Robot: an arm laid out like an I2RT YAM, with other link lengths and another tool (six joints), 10 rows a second.
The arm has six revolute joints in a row. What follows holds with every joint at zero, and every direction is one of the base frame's. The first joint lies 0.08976 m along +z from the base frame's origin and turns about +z. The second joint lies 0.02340 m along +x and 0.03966 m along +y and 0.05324 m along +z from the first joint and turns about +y. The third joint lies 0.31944 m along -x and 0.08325 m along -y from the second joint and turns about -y. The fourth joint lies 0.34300 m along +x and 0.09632 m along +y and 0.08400 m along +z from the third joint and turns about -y. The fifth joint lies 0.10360 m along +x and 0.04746 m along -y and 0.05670 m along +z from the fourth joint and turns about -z. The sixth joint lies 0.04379 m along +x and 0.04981 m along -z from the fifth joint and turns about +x. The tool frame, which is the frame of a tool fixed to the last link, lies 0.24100 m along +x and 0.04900 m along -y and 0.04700 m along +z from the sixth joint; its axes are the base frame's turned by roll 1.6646, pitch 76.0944 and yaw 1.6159 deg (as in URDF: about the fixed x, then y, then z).
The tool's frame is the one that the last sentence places.
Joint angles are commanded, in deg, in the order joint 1, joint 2, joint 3, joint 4, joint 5, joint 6. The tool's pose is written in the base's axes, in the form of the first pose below.
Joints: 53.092 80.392 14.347 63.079 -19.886 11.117
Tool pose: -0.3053, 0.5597, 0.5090, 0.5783, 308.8, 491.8, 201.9
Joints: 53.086 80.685 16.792 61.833 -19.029 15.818
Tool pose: -0.2719, 0.5724, 0.5239, 0.5691, 322.2, 497.9, 211.8
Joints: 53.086 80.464 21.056 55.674 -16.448 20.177
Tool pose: -0.2347, 0.6032, 0.5214, 0.5561, 347.2, 505.9, 213.9
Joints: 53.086 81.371 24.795 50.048 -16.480 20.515
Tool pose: -0.2358, 0.6223, 0.5142, 0.5411, 357.5, 519.6, 207.5
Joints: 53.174 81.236 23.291 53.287 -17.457 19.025
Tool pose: -0.2482, 0.6034, 0.5204, 0.5509, 348.1, 518.0, 215.8
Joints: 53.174 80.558 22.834 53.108 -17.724 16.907
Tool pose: -0.2627, 0.5956, 0.5146, 0.5580, 344.3, 517.0, 218.8
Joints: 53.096 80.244 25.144 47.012 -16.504 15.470
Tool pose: -0.2700, 0.6160, 0.4929, 0.5519, 355.0, 520.8, 207.9
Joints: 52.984 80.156 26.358 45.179 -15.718 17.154
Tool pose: -0.2558, 0.6268, 0.4921, 0.5473, 362.8, 521.1, 208.4
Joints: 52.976 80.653 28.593 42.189 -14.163 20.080
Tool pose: -0.2312, 0.6466, 0.4892, 0.5377, 375.8, 522.7, 205.3
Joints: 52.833 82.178 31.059 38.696 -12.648 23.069
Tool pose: -0.2065, 0.6737, 0.4807, 0.5220, 390.2, 524.1, 190.3
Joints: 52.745 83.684 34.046 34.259 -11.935 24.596
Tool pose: -0.1955, 0.6968, 0.4698, 0.5055, 400.5, 529.0, 176.8
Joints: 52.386 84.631 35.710 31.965 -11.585 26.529
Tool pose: -0.1797, 0.7121, 0.4655, 0.4939, 408.9, 528.9, 168.2
